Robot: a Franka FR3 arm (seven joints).
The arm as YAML. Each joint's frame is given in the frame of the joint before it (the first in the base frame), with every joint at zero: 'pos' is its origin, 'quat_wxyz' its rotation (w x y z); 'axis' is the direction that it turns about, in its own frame. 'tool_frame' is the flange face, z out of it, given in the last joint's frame.
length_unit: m
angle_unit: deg
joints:
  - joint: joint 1
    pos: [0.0, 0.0, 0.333]
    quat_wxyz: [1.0, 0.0, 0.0, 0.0]
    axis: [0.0, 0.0, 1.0]
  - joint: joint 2
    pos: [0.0, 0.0, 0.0]
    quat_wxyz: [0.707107, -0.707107, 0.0, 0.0]
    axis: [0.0, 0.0, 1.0]
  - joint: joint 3
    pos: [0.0, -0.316, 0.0]
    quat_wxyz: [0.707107, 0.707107, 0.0, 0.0]
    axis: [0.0, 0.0, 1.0]
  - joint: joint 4
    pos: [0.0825, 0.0, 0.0]
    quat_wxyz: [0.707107, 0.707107, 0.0, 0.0]
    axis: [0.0, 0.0, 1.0]
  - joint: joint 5
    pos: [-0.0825, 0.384, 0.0]
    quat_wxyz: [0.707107, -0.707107, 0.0, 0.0]
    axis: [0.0, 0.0, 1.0]
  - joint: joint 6
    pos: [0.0, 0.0, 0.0]
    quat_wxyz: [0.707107, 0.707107, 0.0, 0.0]
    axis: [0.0, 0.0, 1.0]
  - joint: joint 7
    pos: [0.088, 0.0, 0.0]
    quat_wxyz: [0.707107, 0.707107, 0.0, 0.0]
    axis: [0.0, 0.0, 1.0]
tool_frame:
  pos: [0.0, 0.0, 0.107]
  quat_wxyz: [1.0, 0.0, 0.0, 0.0]
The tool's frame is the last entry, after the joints.
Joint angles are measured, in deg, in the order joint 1, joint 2, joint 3, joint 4, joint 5, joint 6, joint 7. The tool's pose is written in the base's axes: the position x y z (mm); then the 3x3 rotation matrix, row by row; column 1 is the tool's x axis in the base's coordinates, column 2 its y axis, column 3 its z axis. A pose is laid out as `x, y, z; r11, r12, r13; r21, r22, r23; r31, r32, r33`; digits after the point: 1 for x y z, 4 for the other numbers.
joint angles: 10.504 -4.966 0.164 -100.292 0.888 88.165 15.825
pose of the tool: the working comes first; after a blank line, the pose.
Where each joint sits with the arm in this pose, in the base's axes (m; each line is computed from the numbers above, not from the rounded line before):
joint 1: 0.0000 0.0000 0.3330
joint 2: 0.0000 0.0000 0.3330
joint 3: -0.0269 -0.0050 0.6478
joint 4: 0.0539 0.0102 0.6550
joint 5: 0.4371 0.0824 0.7015
joint 6: 0.4371 0.0824 0.7015
joint 7: 0.5229 0.0986 0.6905
the tool: 0.5095 0.0978 0.5843

509.5, 97.8, 584.3; 0.9881, -0.0892, -0.1253; -0.0909, -0.9958, -0.0081; -0.1241, 0.0194, -0.9921
